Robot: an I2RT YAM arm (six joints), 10 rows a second.
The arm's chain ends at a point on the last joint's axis. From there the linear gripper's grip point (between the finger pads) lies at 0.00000 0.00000 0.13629 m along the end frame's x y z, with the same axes.
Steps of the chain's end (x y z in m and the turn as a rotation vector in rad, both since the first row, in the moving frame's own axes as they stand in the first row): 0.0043 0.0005 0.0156 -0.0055 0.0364 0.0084; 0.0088 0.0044 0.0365 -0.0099 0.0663 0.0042; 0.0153 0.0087 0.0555 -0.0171 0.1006 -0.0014; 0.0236 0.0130 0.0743 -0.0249 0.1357 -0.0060; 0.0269 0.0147 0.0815 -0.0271 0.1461 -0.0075; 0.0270 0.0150 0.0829 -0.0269 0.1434 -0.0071; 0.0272 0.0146 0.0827 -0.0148 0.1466 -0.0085; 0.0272 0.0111 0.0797 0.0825 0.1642 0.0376
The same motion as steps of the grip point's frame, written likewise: 0.0093 0.0013 0.0155 -0.0055 0.0364 0.0084; 0.0178 0.0058 0.0362 -0.0099 0.0663 0.0042; 0.0290 0.0110 0.0548 -0.0171 0.1006 -0.0014; 0.0420 0.0163 0.0730 -0.0249 0.1357 -0.0060; 0.0468 0.0183 0.0800 -0.0271 0.1461 -0.0075; 0.0465 0.0186 0.0815 -0.0269 0.1434 -0.0071; 0.0471 0.0165 0.0812 -0.0148 0.1466 -0.0085; 0.0497 0.0003 0.0774 0.0825 0.1642 0.0376
